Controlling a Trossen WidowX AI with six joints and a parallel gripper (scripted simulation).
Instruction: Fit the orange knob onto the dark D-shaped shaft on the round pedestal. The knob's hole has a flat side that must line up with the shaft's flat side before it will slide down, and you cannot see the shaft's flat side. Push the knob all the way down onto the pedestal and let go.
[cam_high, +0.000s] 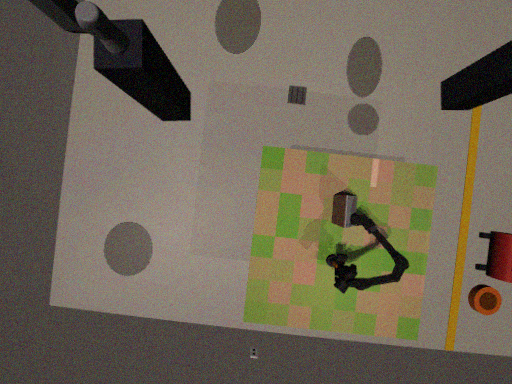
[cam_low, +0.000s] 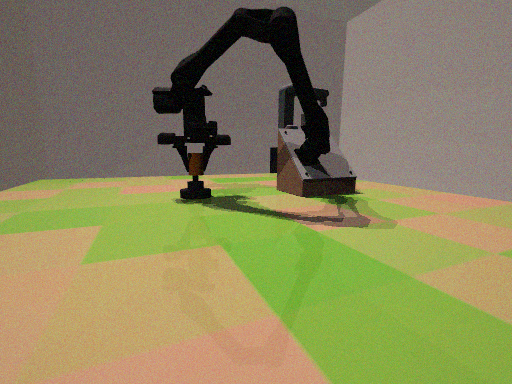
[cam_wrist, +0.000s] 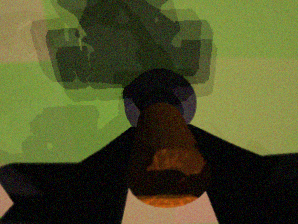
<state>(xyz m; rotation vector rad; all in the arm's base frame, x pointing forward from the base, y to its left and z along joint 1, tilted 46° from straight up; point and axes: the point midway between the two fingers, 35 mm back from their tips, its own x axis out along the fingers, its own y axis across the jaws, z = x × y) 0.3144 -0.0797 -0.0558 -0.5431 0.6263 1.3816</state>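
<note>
The orange knob lies 2 cm above my gripper tip. Round my gripper tip: dark pedestal 4 cm below.
</note>
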